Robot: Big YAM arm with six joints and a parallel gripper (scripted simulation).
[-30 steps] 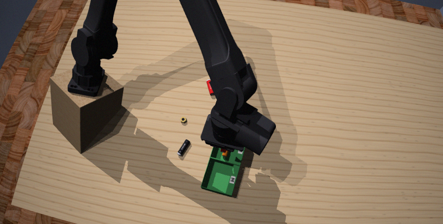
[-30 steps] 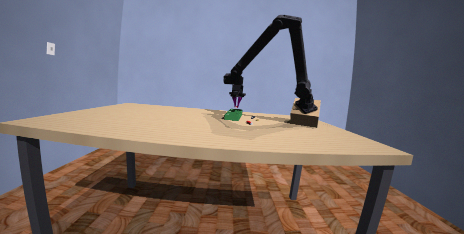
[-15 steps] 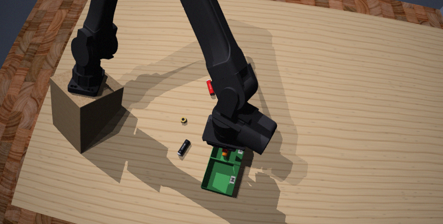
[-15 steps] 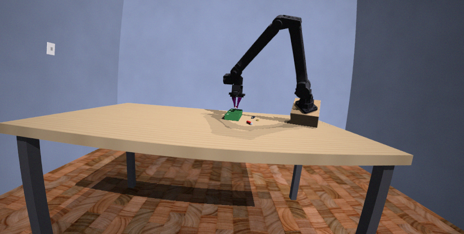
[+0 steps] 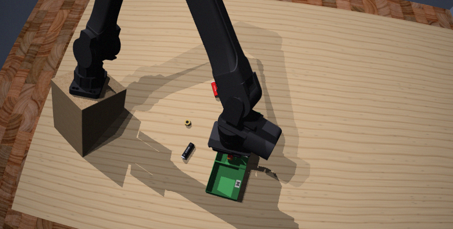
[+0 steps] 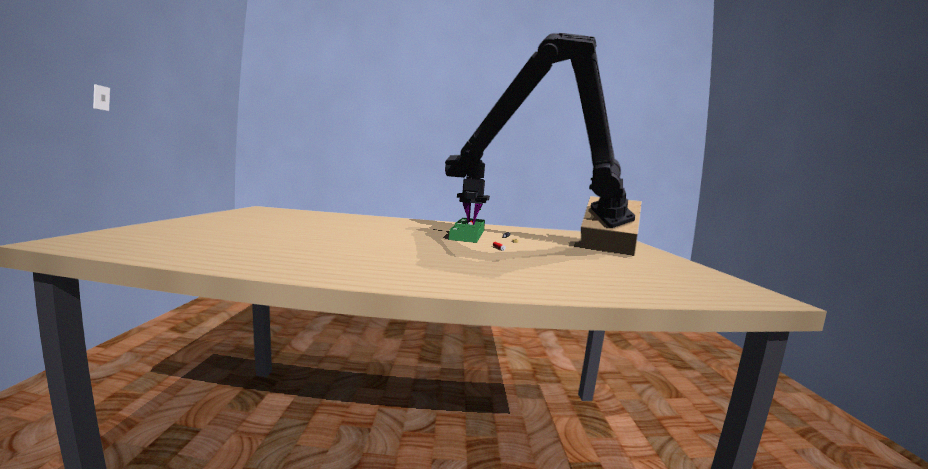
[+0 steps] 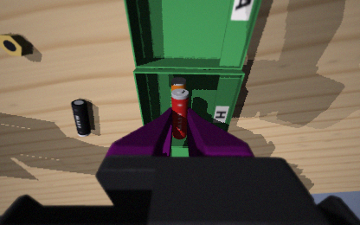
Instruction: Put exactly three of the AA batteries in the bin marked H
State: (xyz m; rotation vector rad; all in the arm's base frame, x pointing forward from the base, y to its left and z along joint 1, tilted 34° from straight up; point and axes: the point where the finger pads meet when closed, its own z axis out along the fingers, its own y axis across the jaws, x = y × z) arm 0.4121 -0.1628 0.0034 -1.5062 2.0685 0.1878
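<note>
Right now my hand is 2 cm above the green bin and 1 cm short of it. Round my hand: black AA battery 12 cm behind, 3 cm below; then orange AA battery 3 cm below; then yellow nut 13 cm behind, 8 cm to the left, 4 cm below.
</note>
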